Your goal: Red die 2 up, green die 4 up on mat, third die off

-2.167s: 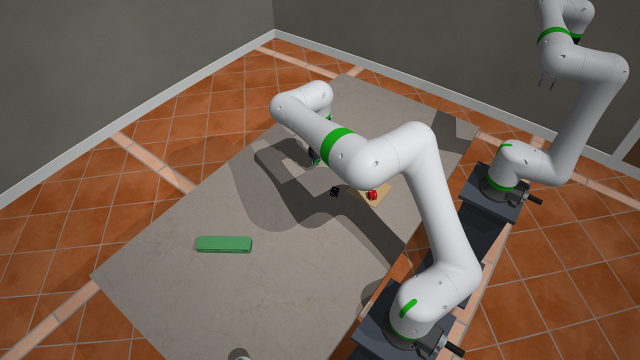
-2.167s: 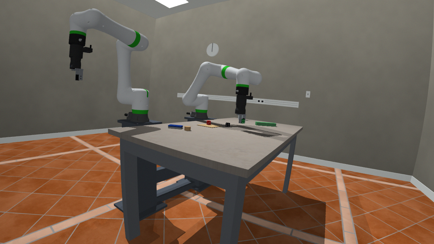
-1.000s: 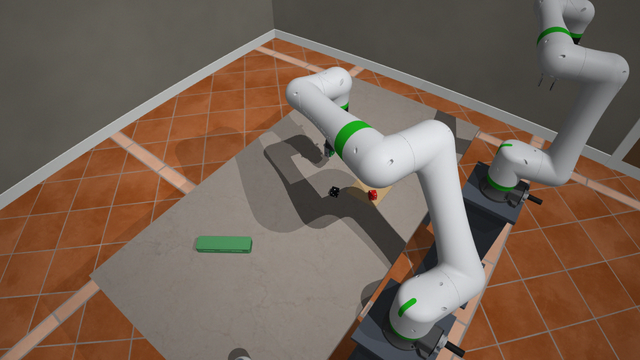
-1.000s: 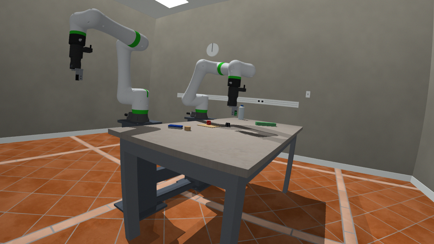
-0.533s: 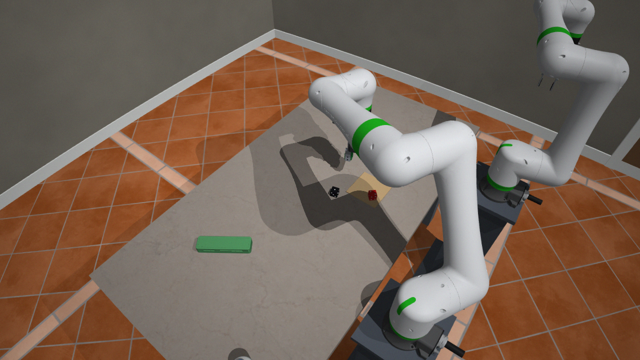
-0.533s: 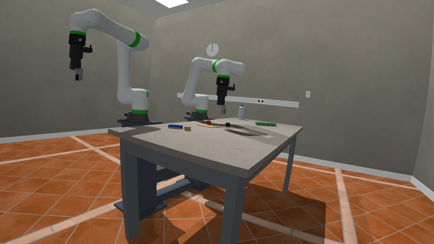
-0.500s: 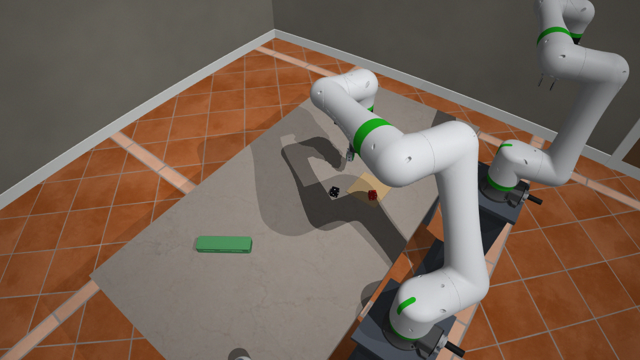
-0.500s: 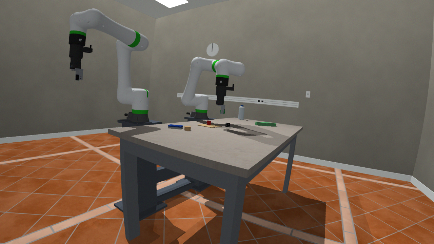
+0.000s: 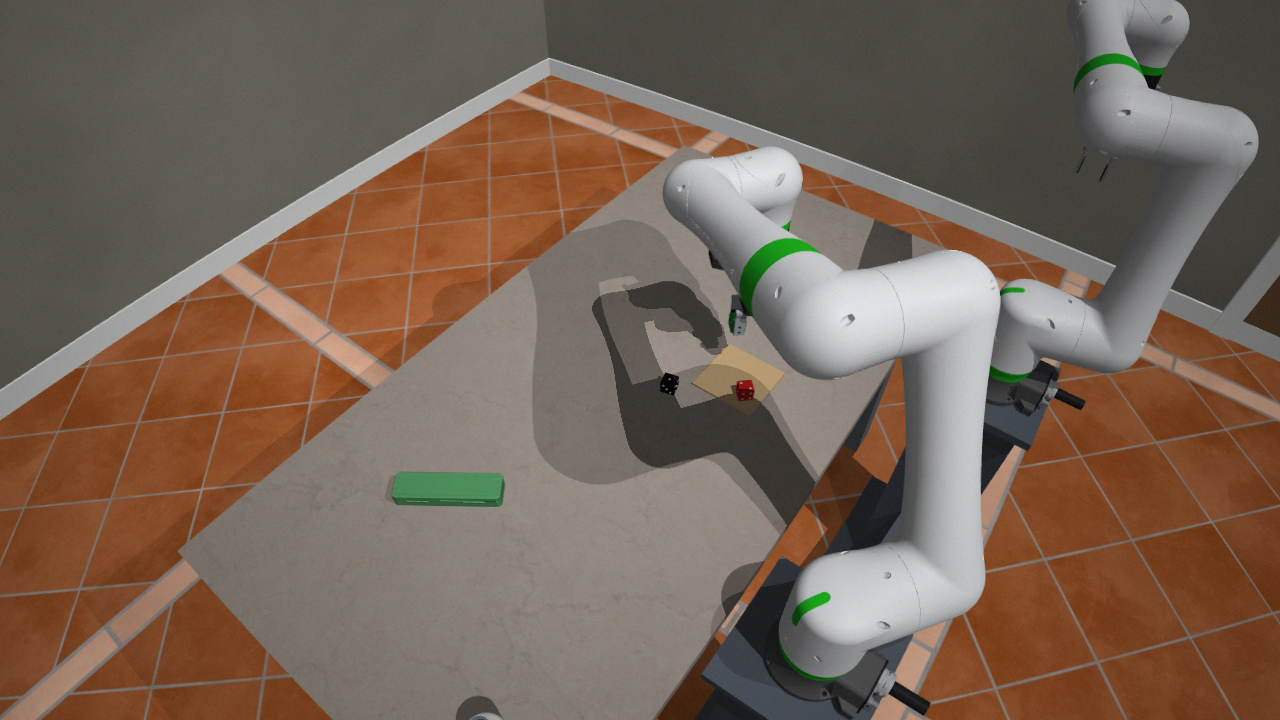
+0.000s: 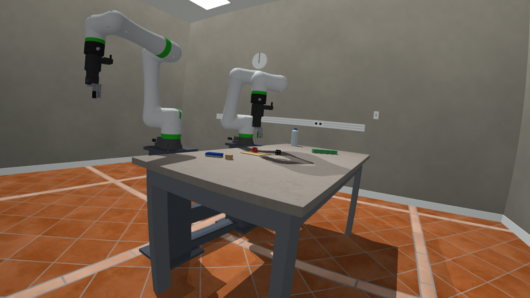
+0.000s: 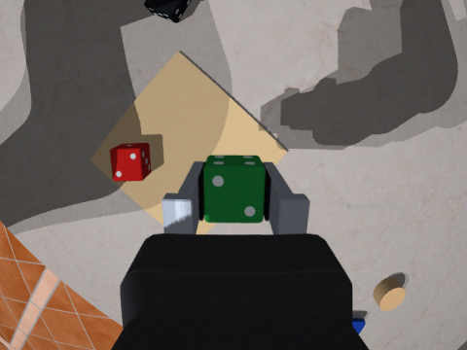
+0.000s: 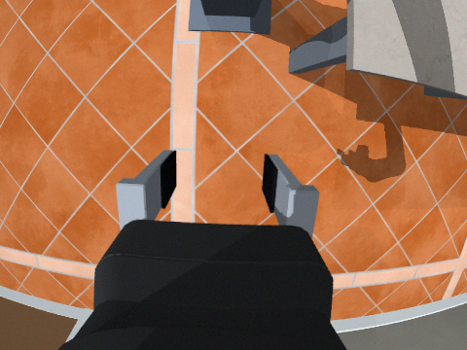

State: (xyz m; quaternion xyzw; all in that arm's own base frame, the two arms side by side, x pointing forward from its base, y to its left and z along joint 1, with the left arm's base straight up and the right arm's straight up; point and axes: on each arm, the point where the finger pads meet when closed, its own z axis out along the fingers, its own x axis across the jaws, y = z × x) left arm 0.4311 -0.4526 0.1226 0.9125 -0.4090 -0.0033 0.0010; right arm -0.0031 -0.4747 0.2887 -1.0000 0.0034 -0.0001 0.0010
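Observation:
The tan mat lies 120 mm below my left hand, 40 mm behind it and 30 mm to the left of it. Also, from my left hand: red die (100 mm below, 70 mm behind, 60 mm to the left); then green die (right at my left hand); then black die (140 mm to the left, 110 mm below, 60 mm ahead).

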